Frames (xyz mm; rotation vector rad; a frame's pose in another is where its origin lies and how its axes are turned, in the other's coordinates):
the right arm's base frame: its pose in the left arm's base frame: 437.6 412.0 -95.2 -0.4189 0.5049 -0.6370
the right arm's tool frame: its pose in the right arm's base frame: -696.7 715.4 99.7 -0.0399 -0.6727 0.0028
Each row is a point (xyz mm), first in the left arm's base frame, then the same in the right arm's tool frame.
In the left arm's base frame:
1: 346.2 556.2 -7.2
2: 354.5 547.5 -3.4
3: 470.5 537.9 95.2
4: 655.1 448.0 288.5
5: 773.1 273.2 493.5
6: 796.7 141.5 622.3
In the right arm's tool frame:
1: 358.6 -689.1 -383.2
2: 370.2 -693.8 -385.2
3: 502.0 -703.5 -309.1
4: 748.0 -792.2 -203.5
5: 968.0 -977.1 -140.9
6: 1068.8 -1131.1 -115.9

